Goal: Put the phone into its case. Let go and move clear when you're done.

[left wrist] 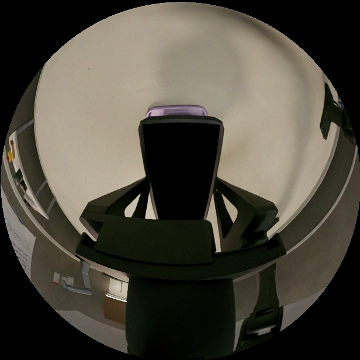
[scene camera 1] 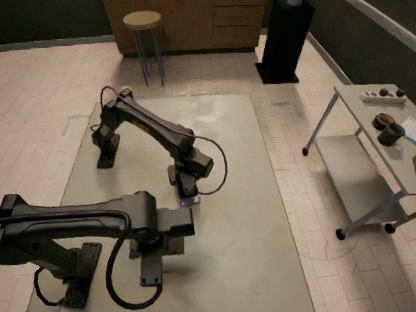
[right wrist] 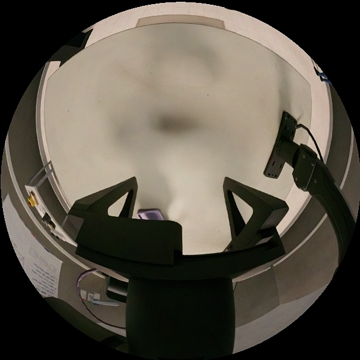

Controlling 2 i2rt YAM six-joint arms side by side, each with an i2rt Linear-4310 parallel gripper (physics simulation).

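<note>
My left gripper (scene camera 1: 187, 192) (left wrist: 180, 181) is shut on the black phone (left wrist: 182, 162), which points away from the wrist between its fingers. The lilac case (scene camera 1: 191, 201) (left wrist: 176, 109) (right wrist: 151, 214) lies on the mat. In the left wrist view a strip of the case shows past the phone's far end, and the phone hides the rest. In scene camera 1 the case shows at the left gripper's tip. Whether phone and case touch cannot be told. My right gripper (scene camera 1: 151, 281) (right wrist: 180, 181) is open and empty, apart from the case, lower in scene camera 1.
The pale mat (scene camera 1: 250, 235) lies under both arms. A wheeled grey table (scene camera 1: 372, 107) with a power strip (scene camera 1: 382, 98) and dark mugs (scene camera 1: 391, 134) stands at the right in scene camera 1. A stool (scene camera 1: 142, 20) and a black pedestal (scene camera 1: 285, 45) stand at the back.
</note>
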